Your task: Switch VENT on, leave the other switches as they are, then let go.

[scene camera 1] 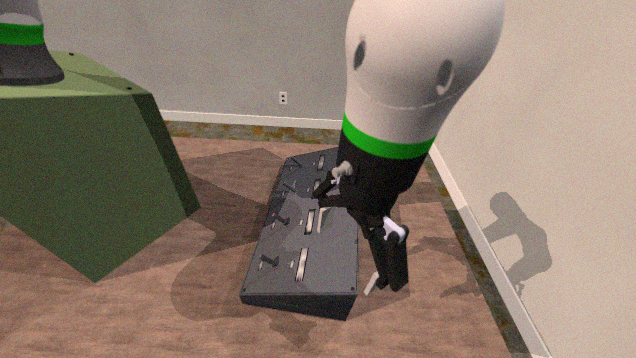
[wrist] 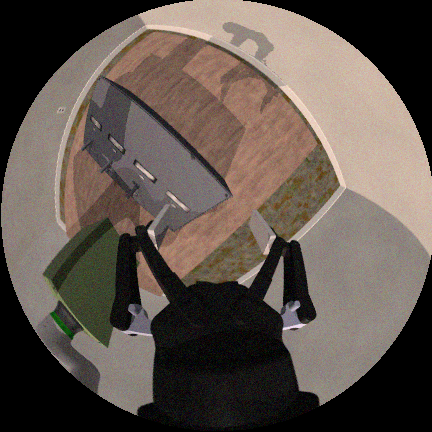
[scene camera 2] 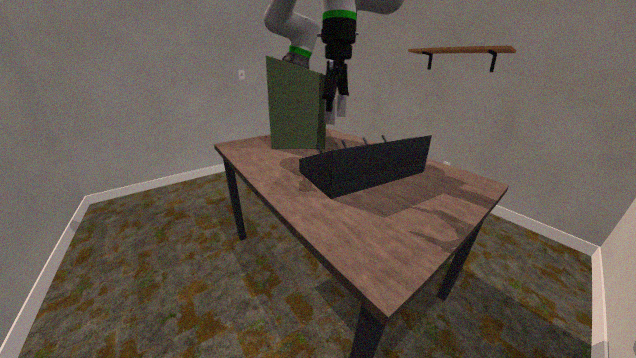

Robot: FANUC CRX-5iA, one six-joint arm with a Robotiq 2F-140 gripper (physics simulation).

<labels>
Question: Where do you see a dark grey sloped panel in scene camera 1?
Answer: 314,274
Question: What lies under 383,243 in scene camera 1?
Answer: The gripper.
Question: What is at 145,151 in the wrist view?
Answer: A dark grey sloped panel.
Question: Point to a dark grey sloped panel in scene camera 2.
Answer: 338,172
</labels>
